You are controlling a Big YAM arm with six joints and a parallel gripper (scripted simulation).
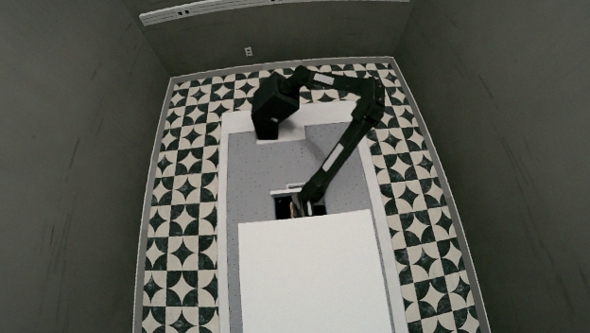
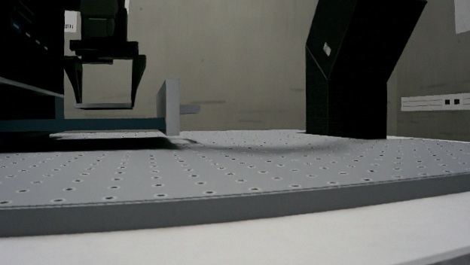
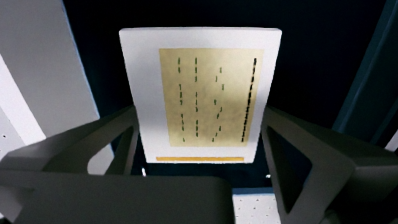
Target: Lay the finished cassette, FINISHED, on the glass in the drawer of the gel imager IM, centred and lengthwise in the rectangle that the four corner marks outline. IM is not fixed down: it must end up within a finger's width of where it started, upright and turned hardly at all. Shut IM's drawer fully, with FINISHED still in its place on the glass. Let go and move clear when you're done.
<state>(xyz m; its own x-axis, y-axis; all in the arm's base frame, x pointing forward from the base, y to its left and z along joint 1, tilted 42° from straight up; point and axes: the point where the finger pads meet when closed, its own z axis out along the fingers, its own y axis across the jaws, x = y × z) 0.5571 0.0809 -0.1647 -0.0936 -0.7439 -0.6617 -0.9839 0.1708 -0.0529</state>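
Now: hand 1 cm above the cassette FINISHED. Also, from my hand: drawer: 2 cm ahead, 2 cm below.
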